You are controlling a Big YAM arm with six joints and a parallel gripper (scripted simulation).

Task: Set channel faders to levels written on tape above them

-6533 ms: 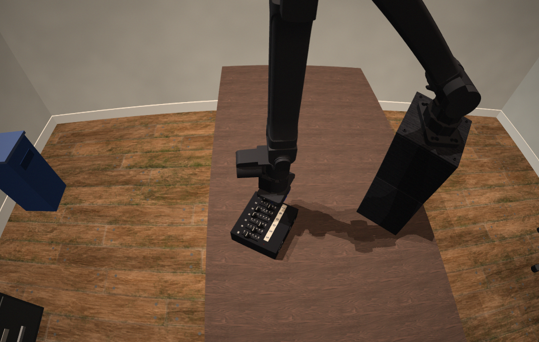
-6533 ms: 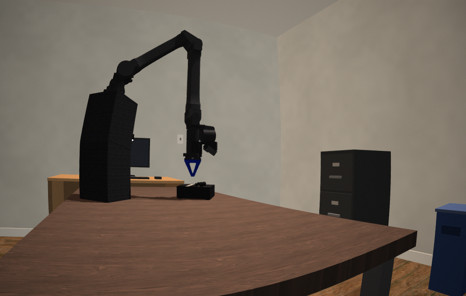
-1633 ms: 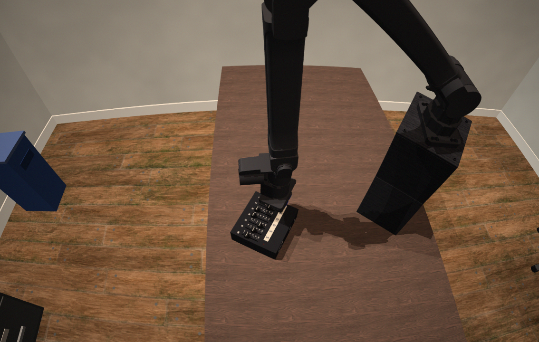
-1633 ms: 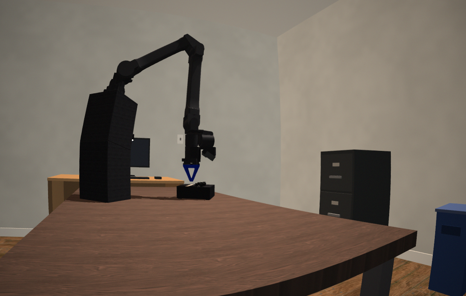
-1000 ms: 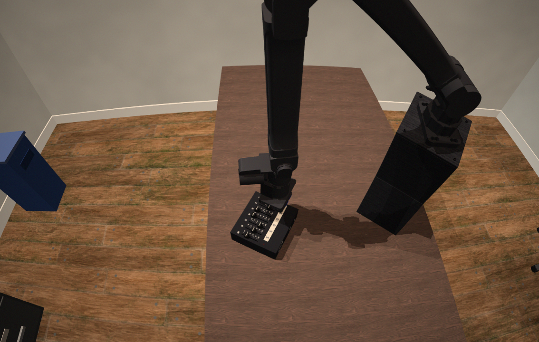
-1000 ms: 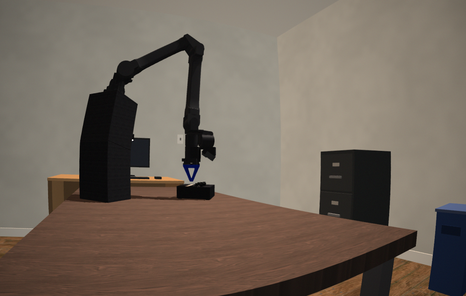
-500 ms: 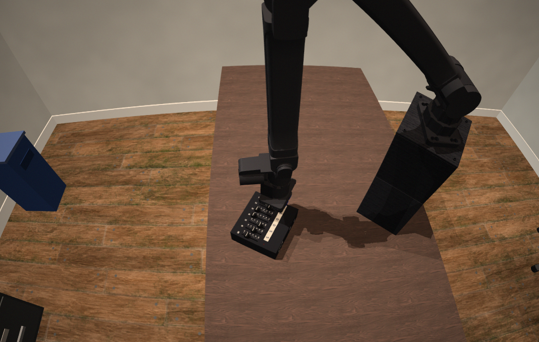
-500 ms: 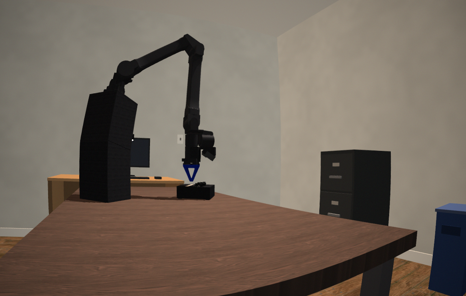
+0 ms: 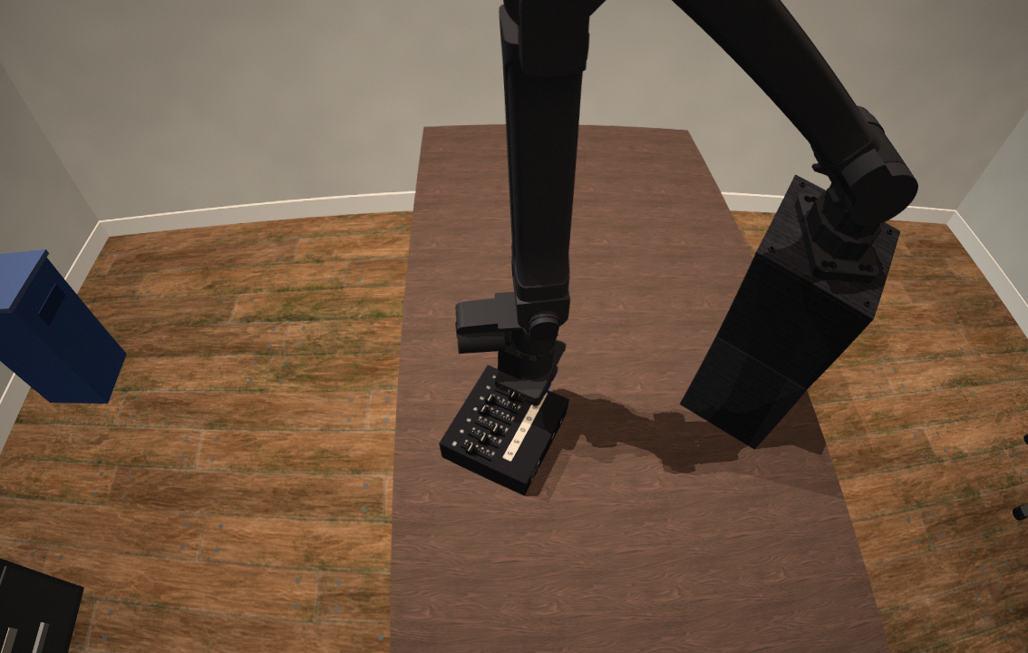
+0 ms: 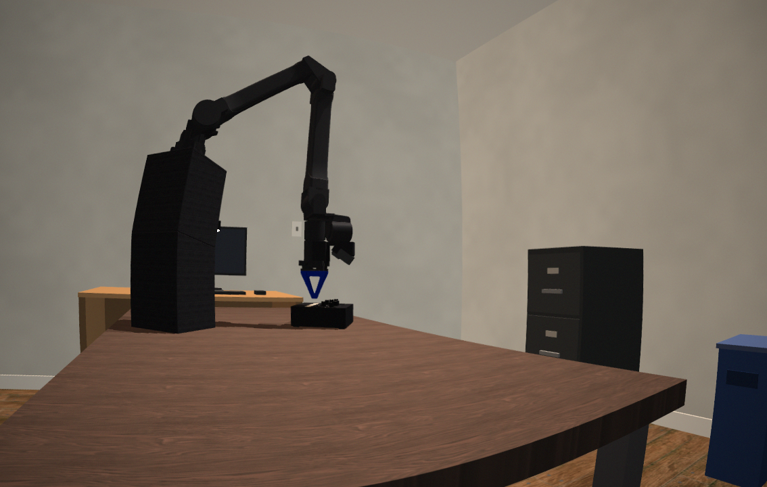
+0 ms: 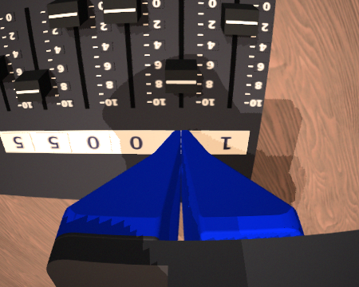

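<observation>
My gripper is now 2 cm short of the fader 2, 1 cm to the left of it and 2 cm above it. The rest, counted from my hand: fader 4: 7 cm ahead, 2 cm to the left, 2 cm below; then fader 1: 4 cm ahead, 4 cm to the right, 2 cm below; then fader 3: 6 cm ahead, 2 cm below.
</observation>
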